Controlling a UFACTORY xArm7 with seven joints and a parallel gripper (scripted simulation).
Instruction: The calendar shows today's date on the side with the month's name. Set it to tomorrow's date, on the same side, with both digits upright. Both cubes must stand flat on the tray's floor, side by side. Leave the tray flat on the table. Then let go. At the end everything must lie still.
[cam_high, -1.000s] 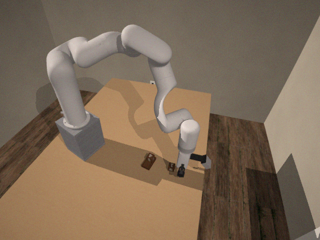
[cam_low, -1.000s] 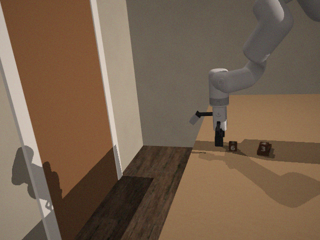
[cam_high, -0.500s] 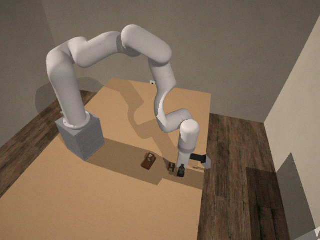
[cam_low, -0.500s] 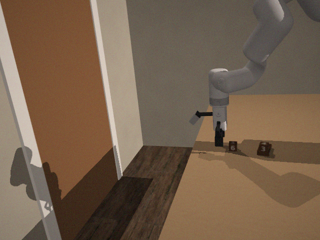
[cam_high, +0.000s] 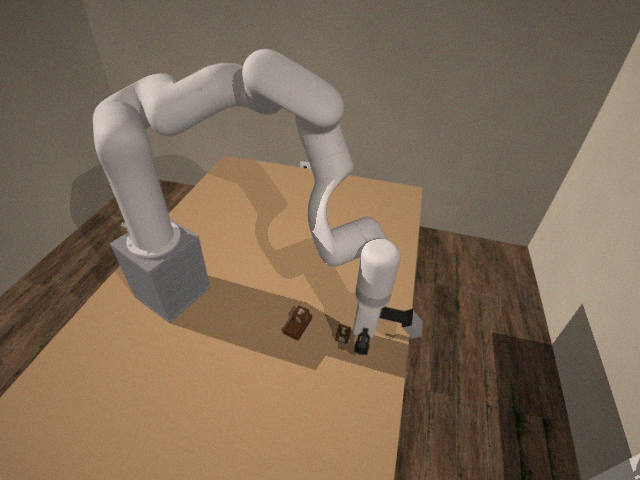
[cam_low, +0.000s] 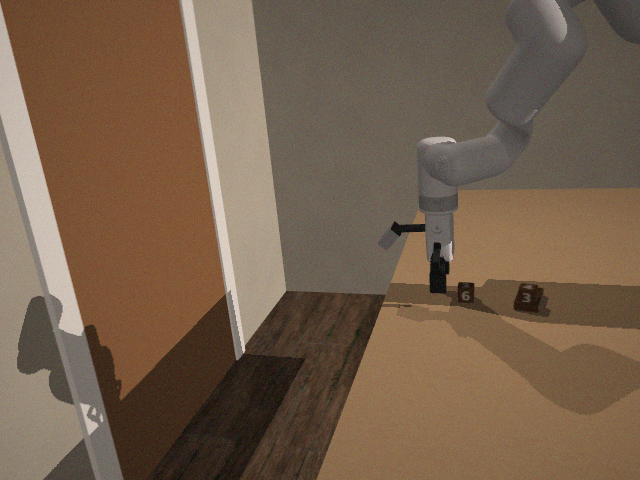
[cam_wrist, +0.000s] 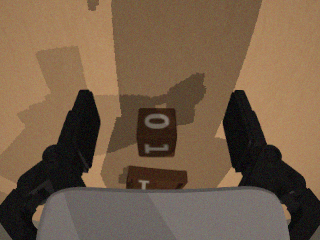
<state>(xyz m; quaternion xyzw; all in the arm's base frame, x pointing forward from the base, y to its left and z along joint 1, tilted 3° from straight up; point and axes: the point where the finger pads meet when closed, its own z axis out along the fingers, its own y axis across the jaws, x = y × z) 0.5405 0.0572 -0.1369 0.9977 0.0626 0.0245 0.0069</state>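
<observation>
My hand is 5 cm past the digit cube and 3 cm above it. Also, from my hand: brown calendar tray (17 cm behind, 2 cm to the right, 3 cm below).
</observation>
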